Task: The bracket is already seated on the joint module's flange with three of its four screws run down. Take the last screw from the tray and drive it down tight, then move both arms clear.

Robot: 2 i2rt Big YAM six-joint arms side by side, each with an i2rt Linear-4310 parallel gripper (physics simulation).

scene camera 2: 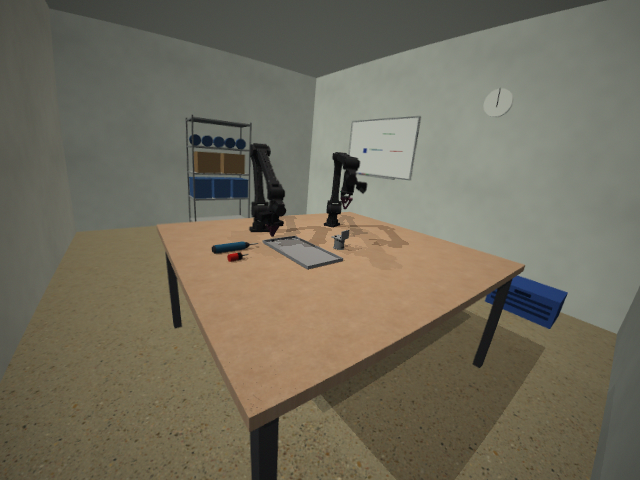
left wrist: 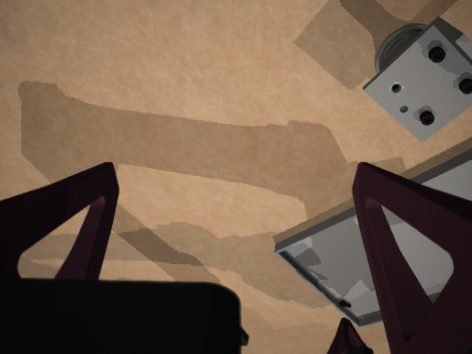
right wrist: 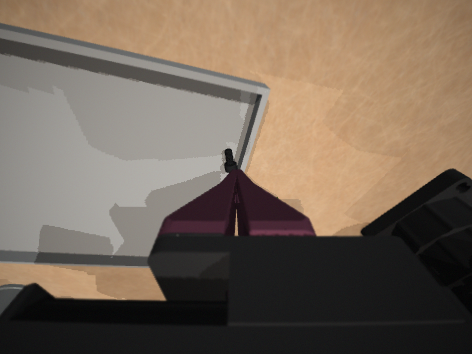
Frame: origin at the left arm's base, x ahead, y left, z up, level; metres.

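Seen in the pictures: left gripper, fingertip midpoint: (scene camera 2: 344,206) (left wrist: 235,175); right gripper, fingertip midpoint: (scene camera 2: 272,236) (left wrist: 345,319) (right wrist: 236,177); left arm's base, link origin: (scene camera 2: 331,225); right arm's base, link origin: (scene camera 2: 259,230) (right wrist: 415,213).
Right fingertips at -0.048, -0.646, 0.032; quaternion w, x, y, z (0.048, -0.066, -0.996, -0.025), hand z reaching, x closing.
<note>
Pixels of each thing's top centre, then the offset from my right fingertips to it, as dx, dy, dz. "spot": a spot on its surface instead. Level surfaces: height alone.
- last screw, top centre: (right wrist: 230,165) (left wrist: 345,308) +0.003, +0.001, -0.017
- tray, top centre: (left wrist: 464,242) (scene camera 2: 300,248) +0.207, -0.020, -0.016
- joint module, top centre: (left wrist: 430,85) (scene camera 2: 339,237) +0.336, +0.178, +0.032
- blue power driver, surface spot: (scene camera 2: 230,247) spot: -0.036, -0.275, -0.006
- small red-handled tool, top centre: (scene camera 2: 238,252) +0.063, -0.313, +0.002
- table, surface height: dz -0.032
The last screw (left wrist: 344,303) (right wrist: 229,160), small and black, lies in the tray (scene camera 2: 324,262) (left wrist: 318,285) (right wrist: 150,62) near its short end wall. The bracket (scene camera 2: 344,235) (left wrist: 415,95) sits on the joint module (scene camera 2: 338,244) (left wrist: 397,45); three black screw heads and an empty hole show in its plate in the left wrist view. My right gripper (scene camera 2: 273,234) (right wrist: 236,177) is shut and empty, its tips above the tray's end, overlapping the view just beside the screw's head. My left gripper (scene camera 2: 346,205) (left wrist: 235,175) is open and empty, high above the table behind the bracket.
A blue power driver (scene camera 2: 230,247) and a small red-handled tool (scene camera 2: 234,256) lie left of the tray on the table (scene camera 2: 330,310). A shelf rack (scene camera 2: 219,122) stands beyond the table. A blue box (scene camera 2: 532,299) is on the floor at the right.
</note>
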